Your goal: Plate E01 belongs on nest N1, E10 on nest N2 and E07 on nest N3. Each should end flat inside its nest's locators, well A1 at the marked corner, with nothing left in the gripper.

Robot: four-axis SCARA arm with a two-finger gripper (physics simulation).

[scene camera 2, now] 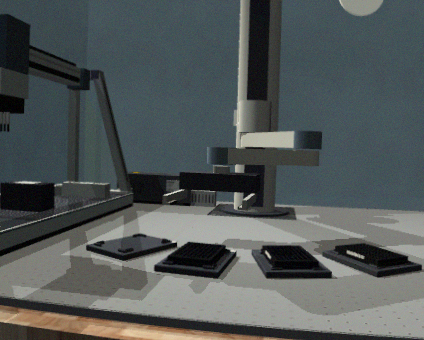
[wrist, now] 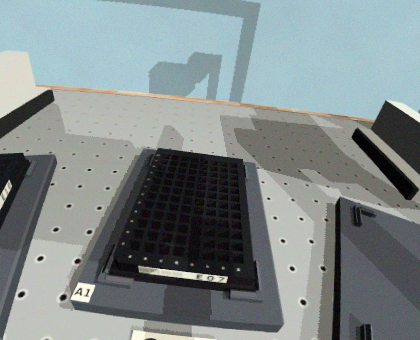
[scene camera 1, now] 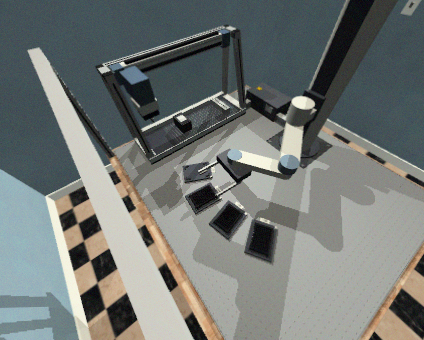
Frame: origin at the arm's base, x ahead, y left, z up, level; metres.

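Where they show: gripper, fingertip midpoint: (scene camera 2: 203, 202) (wrist: 210, 95) (scene camera 1: 207, 183); arm's base, origin of the base link: (scene camera 2: 253, 214).
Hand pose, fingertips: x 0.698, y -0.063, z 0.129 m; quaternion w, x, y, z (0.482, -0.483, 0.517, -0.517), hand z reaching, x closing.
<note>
Each offset is from my fingertips to the centre of the thing. "pt": to the spot under its first point. Level surfaces: height alone.
Plate E07 @[dy -0.001, dx +0.033, dz -0.097 m] (wrist: 190, 215) (scene camera 1: 202, 197) (scene camera 2: 199, 253) is black and appears flat between the locators of its dark nest @[pt dy +0.008, dx -0.043, dz -0.105 m] (wrist: 175, 307). The nest's A1 tag is at the near left corner in the wrist view; the plate's well letters are unreadable. My gripper (scene camera 1: 209, 183) (scene camera 2: 202, 202) (wrist: 210, 95) is open and empty, above E07 and the bare nest @[dy -0.162, dx -0.038, dz -0.108 m] (scene camera 1: 195, 173) (scene camera 2: 132, 246) (wrist: 385, 270). Two other black plates, a middle one @[dy +0.175, dx +0.004, dz -0.097 m] (scene camera 1: 228, 219) (scene camera 2: 289, 255) and an end one @[dy +0.344, dx -0.053, dz -0.097 m] (scene camera 1: 261, 239) (scene camera 2: 372, 254), sit on nests; their labels and the nest numbers are unreadable.
A gantry frame @[pt dy -0.623, dx +0.153, dz +0.171 m] (scene camera 1: 116, 107) stands over a dark deck @[dz -0.067 m] (scene camera 1: 202, 119) at the back left in scene camera 1. A black box @[pt dy -0.298, dx -0.737, dz -0.006 m] (scene camera 1: 265, 101) stands between it and the arm's column (scene camera 2: 258, 60). A wooden edge (scene camera 1: 162, 261) borders the perforated table top.
</note>
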